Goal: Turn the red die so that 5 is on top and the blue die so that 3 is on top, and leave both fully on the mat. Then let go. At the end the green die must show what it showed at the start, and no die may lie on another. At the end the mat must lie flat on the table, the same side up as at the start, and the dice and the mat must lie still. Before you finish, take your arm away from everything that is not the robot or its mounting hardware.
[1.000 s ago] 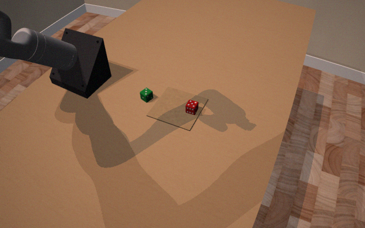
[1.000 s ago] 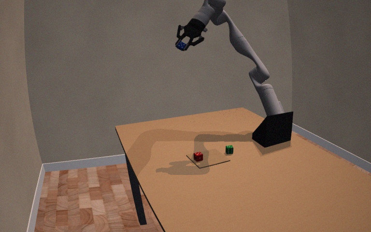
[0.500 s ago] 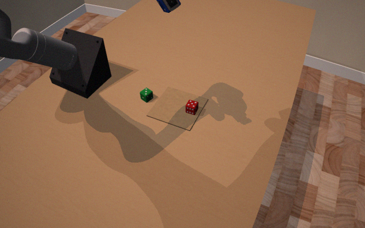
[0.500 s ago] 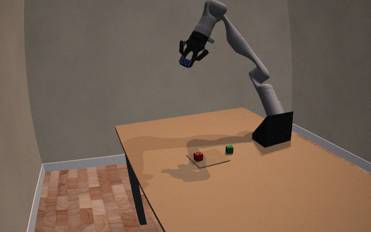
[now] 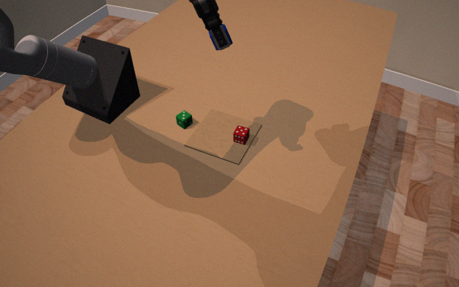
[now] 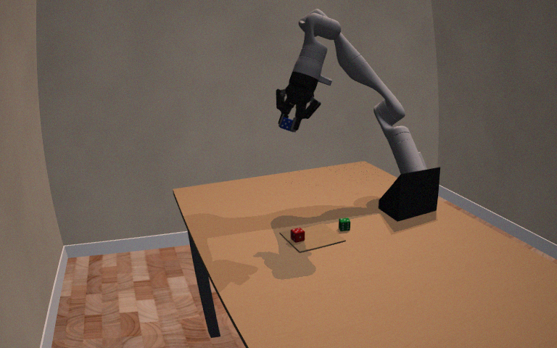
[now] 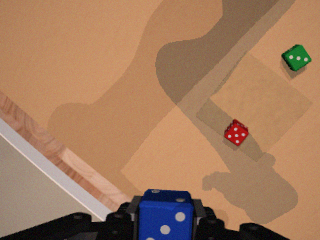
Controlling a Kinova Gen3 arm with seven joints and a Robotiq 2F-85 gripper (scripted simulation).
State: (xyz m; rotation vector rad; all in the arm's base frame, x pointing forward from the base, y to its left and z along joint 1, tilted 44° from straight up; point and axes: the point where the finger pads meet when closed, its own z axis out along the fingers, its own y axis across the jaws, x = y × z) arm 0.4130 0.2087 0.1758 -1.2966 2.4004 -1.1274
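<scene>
Now: hand 4 cm past the thin tan mat, 6 cm to the right of it and 31 cm above it. From my hand the other things lie so: blue die (right at my hand); red die (7 cm to the left, 29 cm below); green die (15 cm behind, 4 cm to the left, 30 cm below).
</scene>
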